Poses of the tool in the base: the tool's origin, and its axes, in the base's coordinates. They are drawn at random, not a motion.
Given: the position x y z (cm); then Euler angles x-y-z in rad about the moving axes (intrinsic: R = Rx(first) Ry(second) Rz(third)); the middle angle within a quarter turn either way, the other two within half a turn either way.
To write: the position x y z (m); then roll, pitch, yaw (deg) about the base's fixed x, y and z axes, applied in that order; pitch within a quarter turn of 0, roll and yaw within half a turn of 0. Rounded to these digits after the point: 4 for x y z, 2 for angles.
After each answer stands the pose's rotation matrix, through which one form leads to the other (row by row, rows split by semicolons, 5 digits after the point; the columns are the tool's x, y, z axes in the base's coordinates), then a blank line. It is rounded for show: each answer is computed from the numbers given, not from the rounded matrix.
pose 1, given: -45.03 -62.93 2.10 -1.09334 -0.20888 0.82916
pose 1, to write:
-0.4503 -0.6293 0.0210 -56.15 36.20 35.03
0.66081 -0.72134 -0.20736; 0.46324 0.17460 0.86886; -0.59054 -0.67021 0.44953

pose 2, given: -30.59 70.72 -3.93 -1.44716 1.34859 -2.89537
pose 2, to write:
-0.3059 0.7072 -0.0393 88.33 -21.01 103.24
-0.21374 0.05372 0.97541; 0.90872 -0.35554 0.21870; 0.35854 0.93312 0.02718

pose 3, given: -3.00 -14.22 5.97 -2.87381 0.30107 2.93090
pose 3, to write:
-0.0300 -0.1422 0.0597 167.81 19.57 -172.38
-0.93390 -0.19973 0.29654; -0.12496 0.95944 0.25269; -0.33499 0.19893 -0.92098

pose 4, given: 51.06 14.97 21.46 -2.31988 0.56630 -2.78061
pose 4, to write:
0.5106 0.1497 0.2146 125.22 4.77 142.40
-0.78950 0.29806 0.53651; 0.60809 0.49831 0.61799; -0.08315 0.81415 -0.57466

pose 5, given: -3.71 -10.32 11.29 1.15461 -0.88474 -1.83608
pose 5, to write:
-0.0371 -0.1032 0.1129 13.62 74.72 -129.07
-0.16609 0.61133 -0.77375; -0.20459 -0.78894 -0.57941; -0.96465 0.06206 0.25610

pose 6, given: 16.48 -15.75 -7.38 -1.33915 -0.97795 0.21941
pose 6, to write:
0.1648 -0.1575 -0.0738 -82.63 1.49 56.94
0.54533 -0.12161 -0.82935; 0.83782 0.04839 0.54380; -0.02600 -0.99140 0.12827

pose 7, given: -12.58 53.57 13.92 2.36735 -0.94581 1.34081
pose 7, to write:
-0.1258 0.5357 0.1392 120.02 -33.27 -80.82
0.13338 -0.56968 -0.81097; -0.82538 0.38910 -0.40908; 0.54859 0.72392 -0.41831

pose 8, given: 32.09 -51.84 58.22 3.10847 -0.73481 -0.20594
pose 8, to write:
0.3209 -0.5184 0.5822 -171.97 41.51 14.12
0.72628 0.15172 -0.67045; 0.18264 -0.98287 -0.02457; -0.66269 -0.10461 -0.74155

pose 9, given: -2.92 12.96 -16.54 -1.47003 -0.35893 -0.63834
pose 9, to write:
-0.0292 0.1296 -0.1654 -83.10 -38.41 16.36
0.75191 0.55789 -0.35127; 0.22073 0.28904 0.93152; 0.62122 -0.77796 0.09419

